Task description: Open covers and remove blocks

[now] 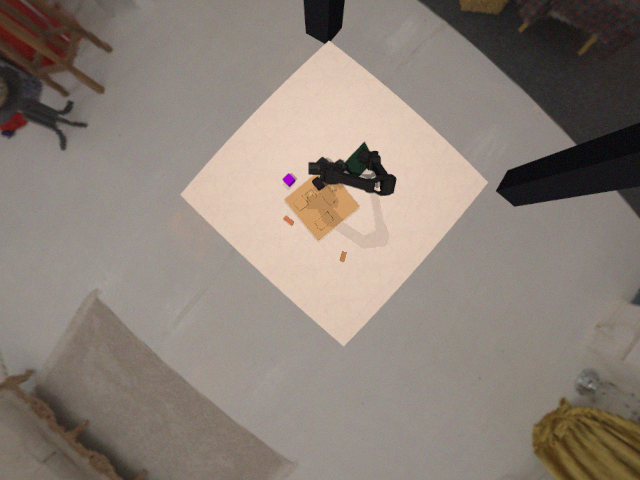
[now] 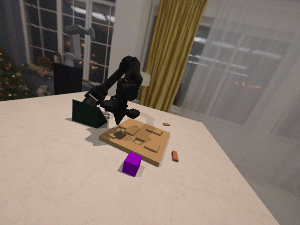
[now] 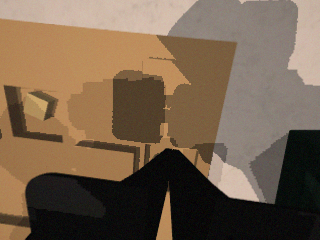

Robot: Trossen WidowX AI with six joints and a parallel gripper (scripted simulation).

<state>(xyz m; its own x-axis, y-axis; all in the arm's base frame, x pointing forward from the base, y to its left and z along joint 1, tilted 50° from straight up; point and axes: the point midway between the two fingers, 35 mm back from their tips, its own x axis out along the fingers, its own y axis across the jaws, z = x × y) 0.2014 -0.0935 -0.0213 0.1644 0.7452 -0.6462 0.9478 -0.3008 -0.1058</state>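
Right now the tan puzzle board is 110 mm ahead of my gripper tip, 40 mm to the left of it and 50 mm below it. Round my gripper tip: purple cube 120 mm ahead, 180 mm to the right, 40 mm below; then orange block 310 mm ahead, 60 mm to the right, 60 mm below.
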